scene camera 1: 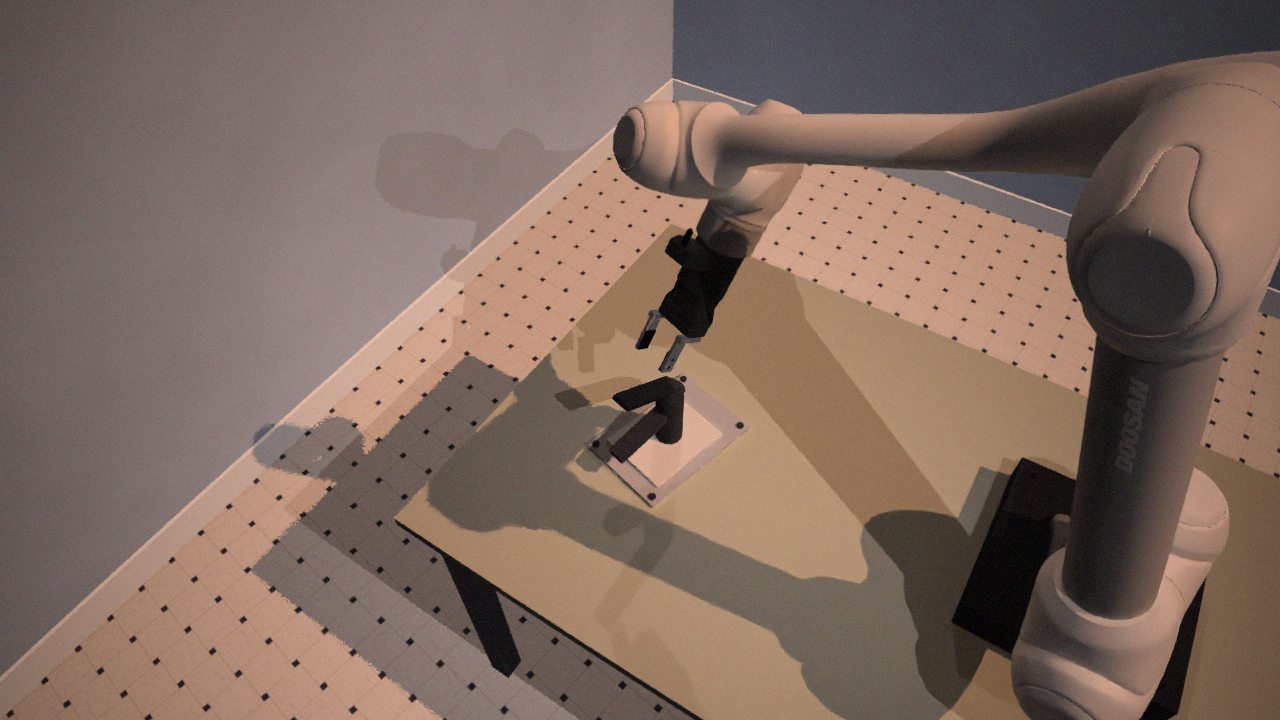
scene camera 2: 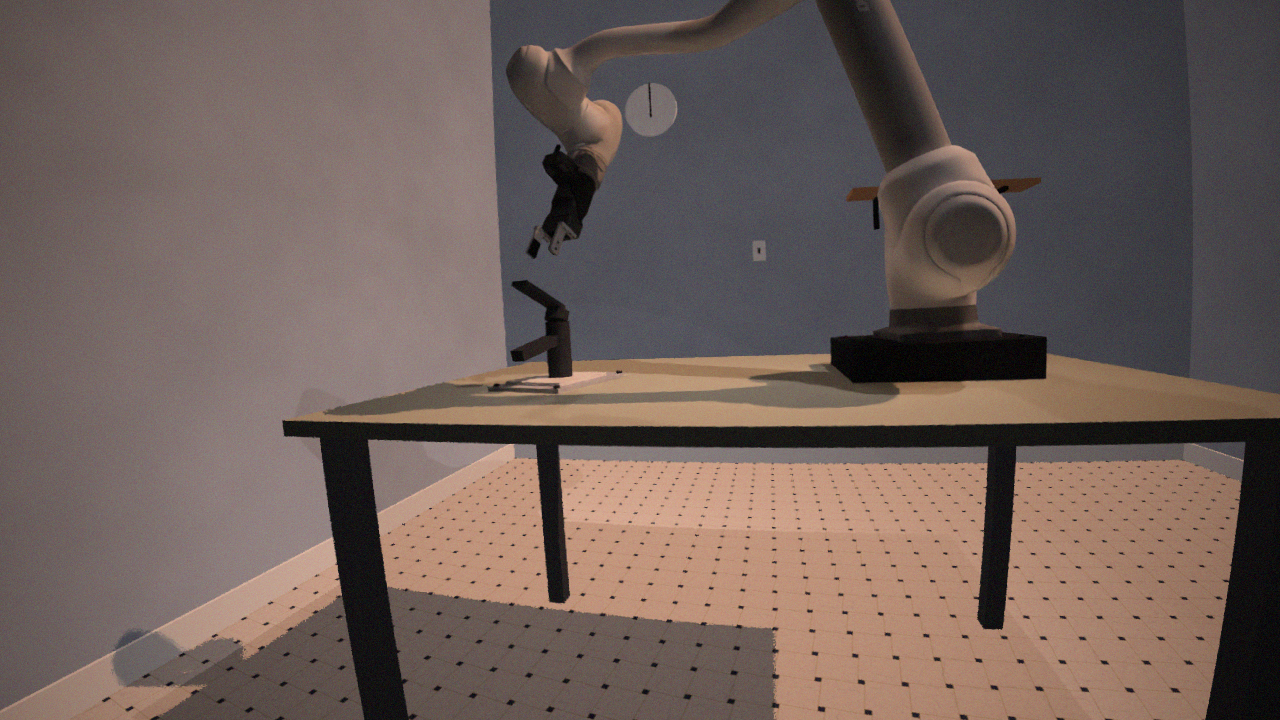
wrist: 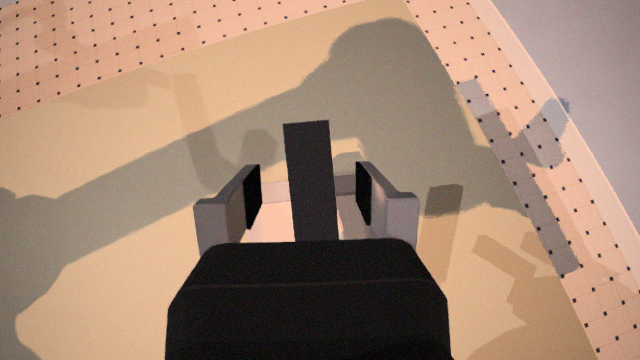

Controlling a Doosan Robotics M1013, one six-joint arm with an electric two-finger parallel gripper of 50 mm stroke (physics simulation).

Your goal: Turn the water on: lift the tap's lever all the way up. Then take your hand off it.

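Places are measured from the arm's base along level axes (x left, y down, z back), in centimetres.
Where they show: gripper, between the fingertips: [scene camera 1: 652,359] [scene camera 2: 541,254] [wrist: 308,183]; arm's base, origin of its link: [scene camera 2: 932,336].
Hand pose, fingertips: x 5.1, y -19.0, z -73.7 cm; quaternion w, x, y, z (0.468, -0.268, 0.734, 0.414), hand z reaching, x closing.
Each offset is from my fingertips to the top centre of the thing. "*": to the spot under its first point. Level surfaces: height alone.
The dark tap @[* dx -2.0, dy +17.5, dz +2.2 cm] [scene camera 1: 669,422] [scene camera 2: 559,351] stands upright on a pale square plate @[* dx -3.7, dy +24.1, dz +7.1 cm] [scene camera 1: 698,447] [scene camera 2: 586,379] [wrist: 272,220]. Its lever [scene camera 1: 644,394] [scene camera 2: 535,293] [wrist: 307,142] slants upward from the top of the tap, its free end higher than its pivot, over the spout @[dx +2.4, dy +15.5, dz -1.3 cm] [scene camera 1: 635,435] [scene camera 2: 534,348]. My gripper [scene camera 1: 655,355] [scene camera 2: 544,251] [wrist: 308,183] is open and empty. It hangs above the lever, with a visible gap in the second scene view. In the wrist view the lever shows beyond and between the spread fingers, touching neither. The spout is hidden there.
The tap's plate lies on the table @[dy +25.5 cm] [scene camera 1: 769,483] [scene camera 2: 716,394] near its left end. The arm's black base block [scene camera 1: 1006,555] [scene camera 2: 938,358] stands on the right part of the table. A grey wall [scene camera 1: 268,179] [scene camera 2: 250,223] rises beyond the table's left end.
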